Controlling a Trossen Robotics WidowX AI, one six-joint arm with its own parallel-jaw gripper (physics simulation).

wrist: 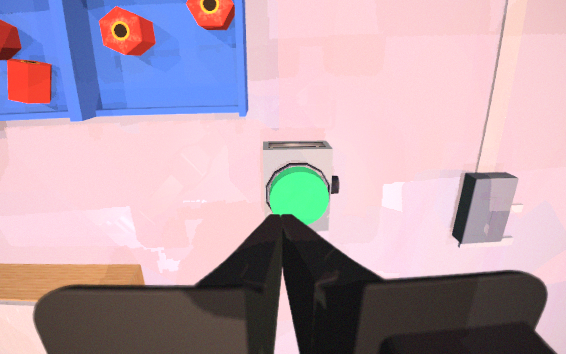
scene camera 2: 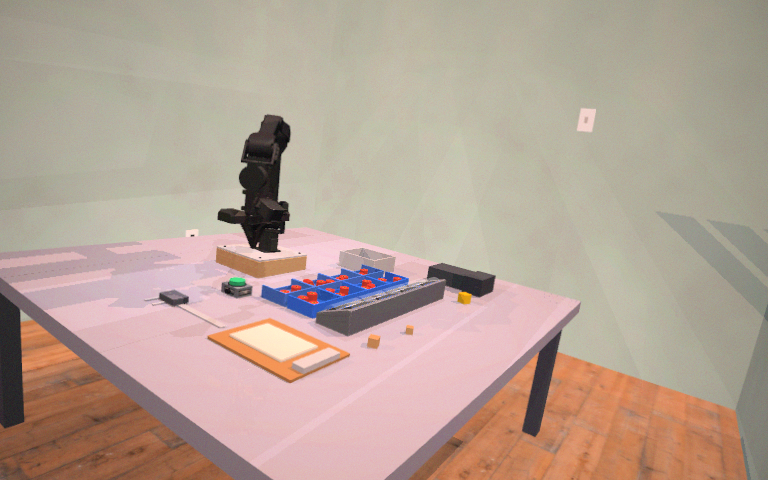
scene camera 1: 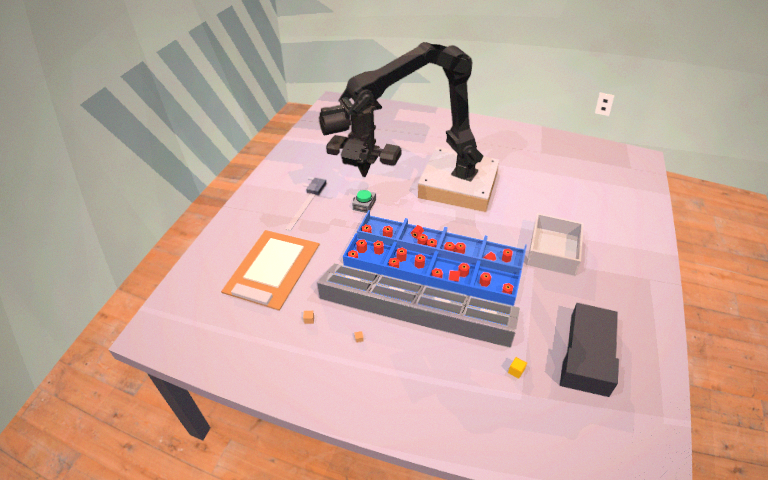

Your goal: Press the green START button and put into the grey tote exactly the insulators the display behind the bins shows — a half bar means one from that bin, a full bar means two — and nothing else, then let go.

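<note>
The green START button [scene camera 1: 364,195] [scene camera 2: 237,281] [wrist: 299,195] sits on a small grey box. My gripper [scene camera 1: 364,172] [scene camera 2: 253,245] [wrist: 280,225] is shut and empty, pointing down above the button; in the wrist view its tips overlap the button's lower edge. The blue bins [scene camera 1: 424,277] [scene camera 2: 300,308] [wrist: 77,50] stand in two rows of compartments, holding red insulators [scene camera 1: 419,260] [scene camera 2: 312,296] [wrist: 127,32], some lying on their sides. The long grey display [scene camera 1: 416,311] [scene camera 2: 385,311] has four windows; I cannot read any bars. The grey tote [scene camera 1: 553,263] [scene camera 2: 356,261] looks empty.
A dark adapter [scene camera 1: 316,185] [scene camera 2: 173,297] [wrist: 487,207] with a pale strip lies beside the button. An orange clipboard [scene camera 1: 305,253], two small orange cubes [scene camera 1: 308,316] [scene camera 1: 358,336], a yellow cube [scene camera 1: 517,367] and a black block [scene camera 1: 591,350] lie on the table.
</note>
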